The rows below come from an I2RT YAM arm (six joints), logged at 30 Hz.
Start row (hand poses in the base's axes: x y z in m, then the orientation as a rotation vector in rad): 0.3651, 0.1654, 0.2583, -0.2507, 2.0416, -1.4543
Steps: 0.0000, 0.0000, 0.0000, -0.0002, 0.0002, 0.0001; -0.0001, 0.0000, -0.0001, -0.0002, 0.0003, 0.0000; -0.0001, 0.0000, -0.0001, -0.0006, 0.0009, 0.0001; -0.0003, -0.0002, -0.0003, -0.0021, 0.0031, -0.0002; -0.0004, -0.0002, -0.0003, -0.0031, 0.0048, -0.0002; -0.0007, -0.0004, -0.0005, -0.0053, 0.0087, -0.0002; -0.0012, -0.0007, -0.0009, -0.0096, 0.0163, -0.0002; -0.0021, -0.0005, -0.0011, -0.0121, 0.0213, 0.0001; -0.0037, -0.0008, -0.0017, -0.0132, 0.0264, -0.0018; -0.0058, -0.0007, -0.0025, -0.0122, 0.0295, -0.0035; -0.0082, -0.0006, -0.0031, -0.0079, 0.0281, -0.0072; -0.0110, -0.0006, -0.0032, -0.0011, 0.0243, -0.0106; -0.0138, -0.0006, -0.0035, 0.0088, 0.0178, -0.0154; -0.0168, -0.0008, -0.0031, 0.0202, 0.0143, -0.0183; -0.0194, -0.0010, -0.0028, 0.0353, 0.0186, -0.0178; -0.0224, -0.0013, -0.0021, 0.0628, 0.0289, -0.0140
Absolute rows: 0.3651, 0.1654, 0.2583, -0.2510, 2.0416, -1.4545; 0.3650, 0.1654, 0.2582, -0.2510, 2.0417, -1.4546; 0.3650, 0.1654, 0.2582, -0.2517, 2.0419, -1.4550; 0.3648, 0.1652, 0.2580, -0.2538, 2.0427, -1.4571; 0.3647, 0.1652, 0.2580, -0.2555, 2.0434, -1.4584; 0.3644, 0.1650, 0.2578, -0.2594, 2.0450, -1.4613; 0.3639, 0.1647, 0.2574, -0.2671, 2.0481, -1.4670; 0.3630, 0.1649, 0.2572, -0.2724, 2.0502, -1.4702; 0.3614, 0.1646, 0.2566, -0.2749, 2.0543, -1.4733; 0.3593, 0.1647, 0.2558, -0.2753, 2.0581, -1.4738; 0.3569, 0.1648, 0.2552, -0.2687, 2.0615, -1.4713; 0.3541, 0.1648, 0.2551, -0.2596, 2.0645, -1.4655; 0.3513, 0.1648, 0.2548, -0.2456, 2.0680, -1.4570; 0.3483, 0.1646, 0.2552, -0.2353, 2.0740, -1.4460; 0.3457, 0.1644, 0.2555, -0.2329, 2.0874, -1.4302; 0.3427, 0.1641, 0.2562, -0.2332, 2.1123, -1.3998
